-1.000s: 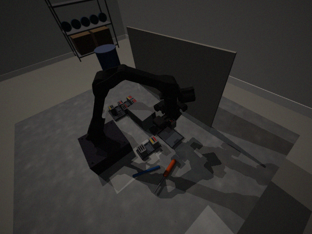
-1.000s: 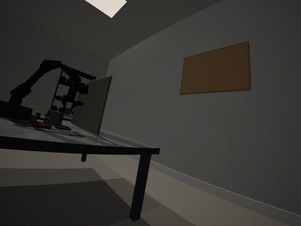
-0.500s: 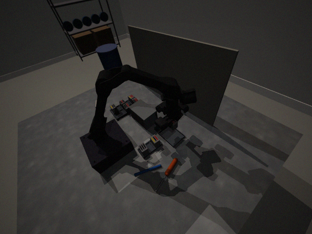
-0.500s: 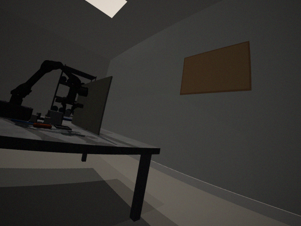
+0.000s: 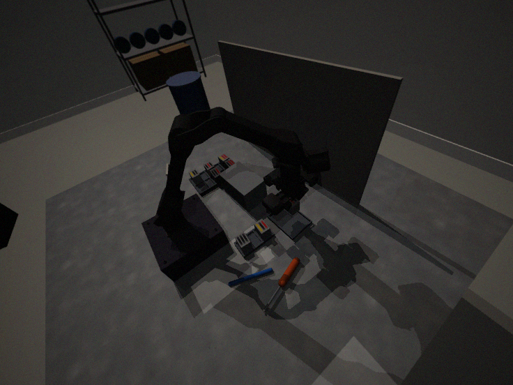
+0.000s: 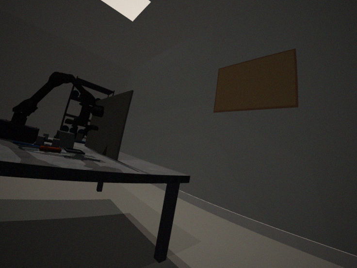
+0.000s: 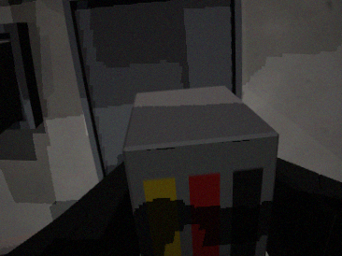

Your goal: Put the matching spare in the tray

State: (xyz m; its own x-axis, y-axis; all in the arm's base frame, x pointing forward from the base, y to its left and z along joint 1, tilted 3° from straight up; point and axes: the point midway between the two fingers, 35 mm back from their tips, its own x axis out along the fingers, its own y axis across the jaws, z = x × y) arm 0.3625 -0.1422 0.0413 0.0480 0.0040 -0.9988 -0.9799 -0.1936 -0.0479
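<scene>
Right now my gripper tip is 70 mm above the tray and 10 mm past it. From my gripper tip the other things lie so: blue pen 220 mm behind, 100 mm to the right, 70 mm below; then grey mounted unit 210 mm to the left, 90 mm behind, 30 mm below; then small rack 150 mm behind, 70 mm below.
</scene>
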